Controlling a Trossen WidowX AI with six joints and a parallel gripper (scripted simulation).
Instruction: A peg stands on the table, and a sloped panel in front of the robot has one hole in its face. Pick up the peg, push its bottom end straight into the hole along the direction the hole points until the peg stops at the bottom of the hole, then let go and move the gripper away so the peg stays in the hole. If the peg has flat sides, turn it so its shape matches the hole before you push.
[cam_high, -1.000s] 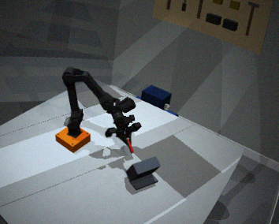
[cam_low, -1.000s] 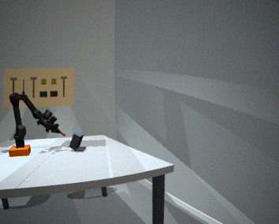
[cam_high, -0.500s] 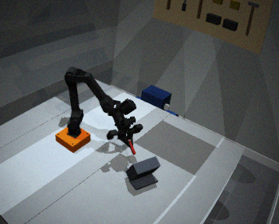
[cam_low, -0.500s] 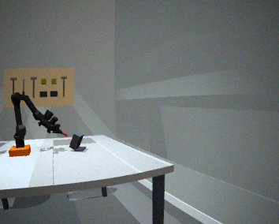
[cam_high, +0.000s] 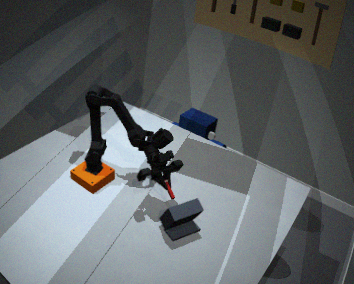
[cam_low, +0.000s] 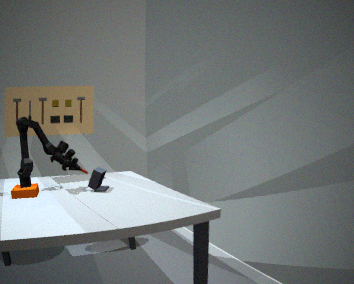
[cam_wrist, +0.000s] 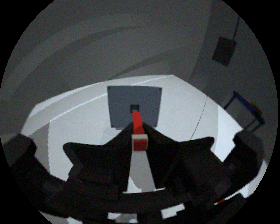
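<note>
Now: gripper tip 80 mm short of the sloped grey-blue panel, 60 mm to the left of it and 50 mm above it. From my gripper tip the other things lie so: thin red peg: 10 mm behind, 10 mm to the left, 10 mm above.
</note>
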